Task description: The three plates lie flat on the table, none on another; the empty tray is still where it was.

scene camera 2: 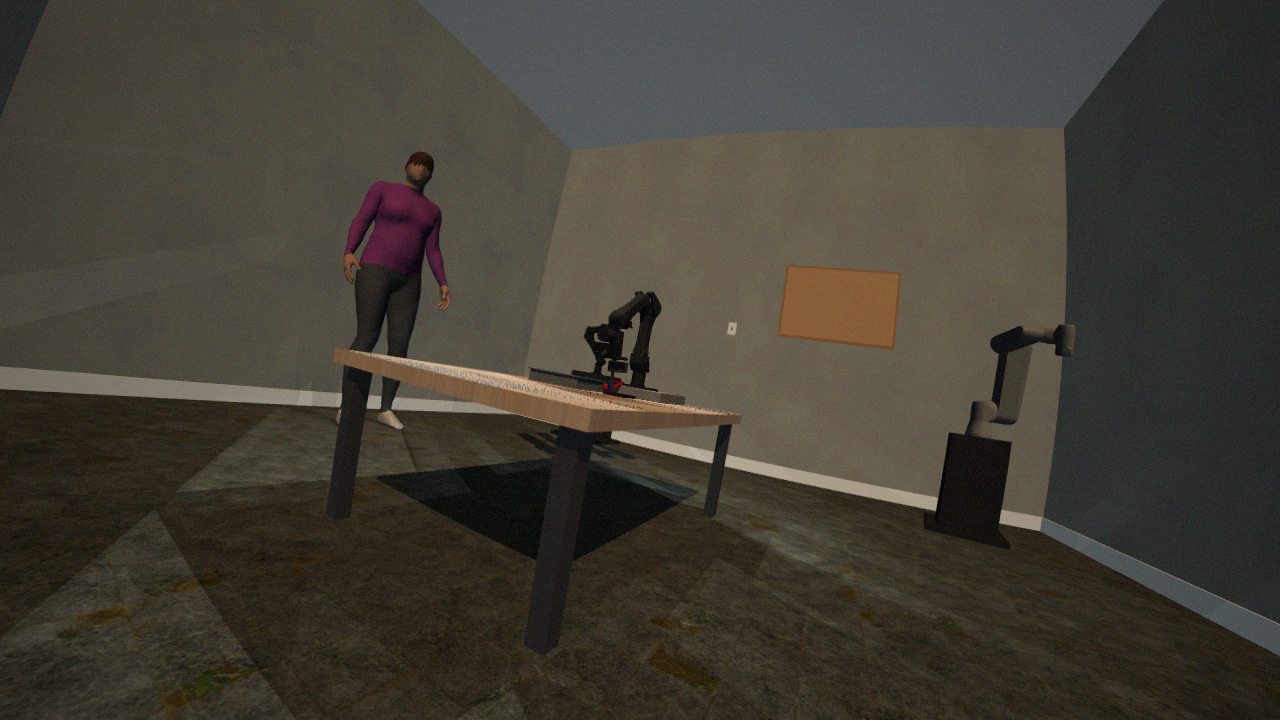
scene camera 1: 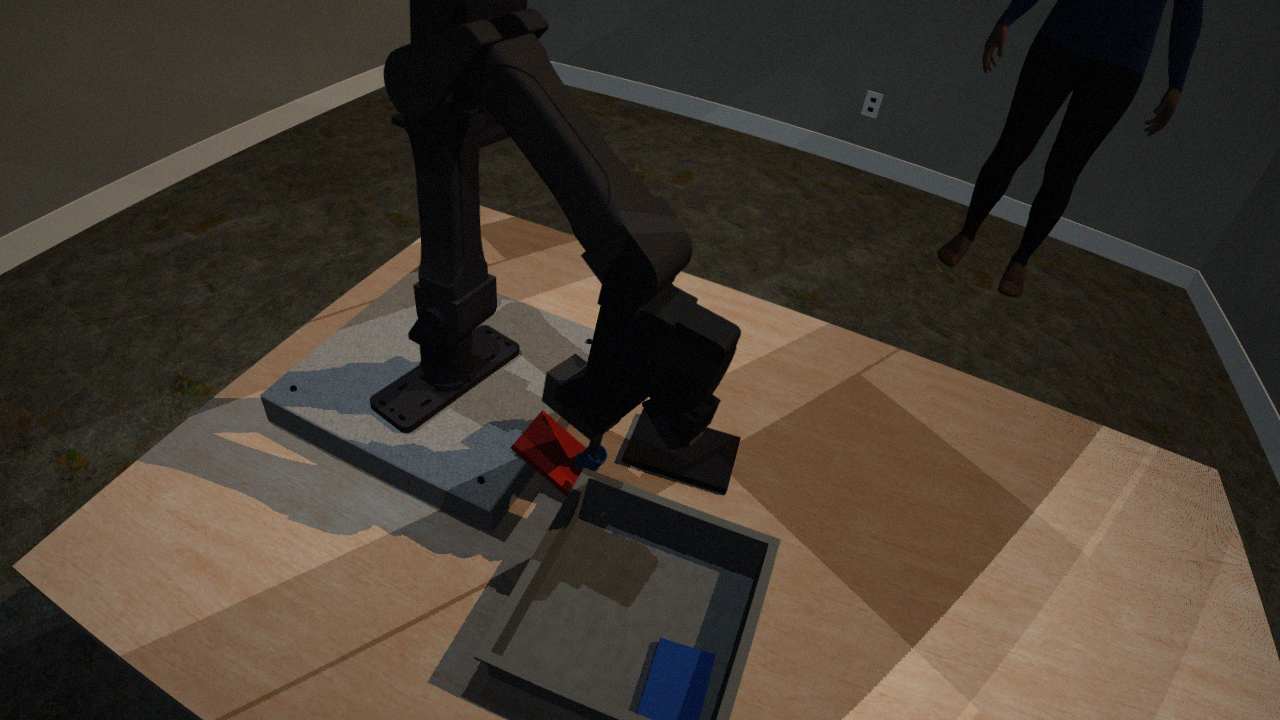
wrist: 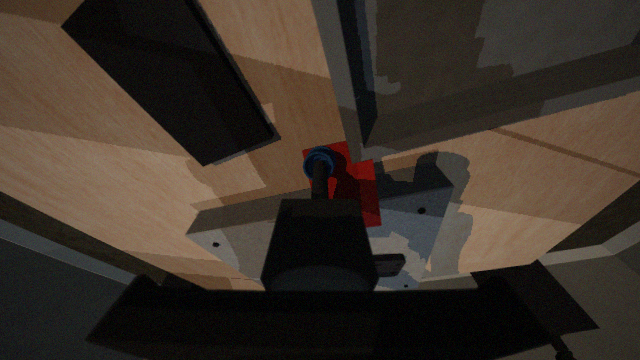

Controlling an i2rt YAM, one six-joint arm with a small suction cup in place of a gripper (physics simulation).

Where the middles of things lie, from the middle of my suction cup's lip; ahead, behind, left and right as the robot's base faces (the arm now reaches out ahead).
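From the black plate (scene camera 1: 708, 463), my suction cup is 6 cm short of it, 11 cm to the right of it and 3 cm above it. Going by their middles, that black plate is the nearest to my suction cup of the things named here. Then there's the grey tray (scene camera 1: 619, 567), which is 12 cm to the right of my suction cup, 15 cm ahead of it and 1 cm below it. The blue plate (scene camera 1: 679, 675) is 22 cm ahead of my suction cup, 16 cm to the right of it and 3 cm below it.
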